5 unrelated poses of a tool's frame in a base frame.
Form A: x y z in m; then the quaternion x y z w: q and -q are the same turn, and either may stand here.
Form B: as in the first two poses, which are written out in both.
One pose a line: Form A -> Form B
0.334 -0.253 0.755 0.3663 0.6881 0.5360 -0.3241 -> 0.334 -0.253 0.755 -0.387 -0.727 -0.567 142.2
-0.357 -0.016 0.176 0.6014 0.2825 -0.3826 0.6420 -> -0.357 -0.016 0.176 0.784 0.368 -0.499 100.1
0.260 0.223 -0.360 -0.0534 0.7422 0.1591 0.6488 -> 0.260 0.223 -0.360 -0.070 0.975 0.209 99.1
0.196 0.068 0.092 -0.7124 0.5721 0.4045 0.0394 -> 0.196 0.068 0.092 -0.713 0.573 0.405 175.5
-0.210 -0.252 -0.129 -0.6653 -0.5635 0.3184 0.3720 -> -0.210 -0.252 -0.129 -0.717 -0.607 0.343 136.3
